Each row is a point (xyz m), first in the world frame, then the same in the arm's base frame.
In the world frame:
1: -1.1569 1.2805 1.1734
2: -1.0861 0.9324 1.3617
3: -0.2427 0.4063 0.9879
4: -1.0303 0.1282 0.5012
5: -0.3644 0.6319 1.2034
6: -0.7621 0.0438 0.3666
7: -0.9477 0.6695 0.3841
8: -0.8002 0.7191 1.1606
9: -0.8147 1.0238 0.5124
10: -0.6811 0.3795 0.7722
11: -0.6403 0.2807 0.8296
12: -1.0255 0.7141 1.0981
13: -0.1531 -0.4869 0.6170
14: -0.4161 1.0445 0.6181
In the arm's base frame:
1: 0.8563 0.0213 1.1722
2: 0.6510 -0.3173 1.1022
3: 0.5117 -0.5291 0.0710
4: -0.2298 0.0044 0.3874
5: 0.7011 -0.5630 0.3451
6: -0.2092 -0.0119 0.0768
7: 0.2295 0.3224 0.4262
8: 0.5542 -0.3438 0.7053
9: 0.6239 0.3355 0.4886
10: 0.2210 -0.2189 0.3132
11: 0.1737 -0.3251 0.2784
12: 0.4254 -0.2202 0.8563
13: -0.2931 -0.6632 -0.4561
14: 0.8604 0.1262 0.2225

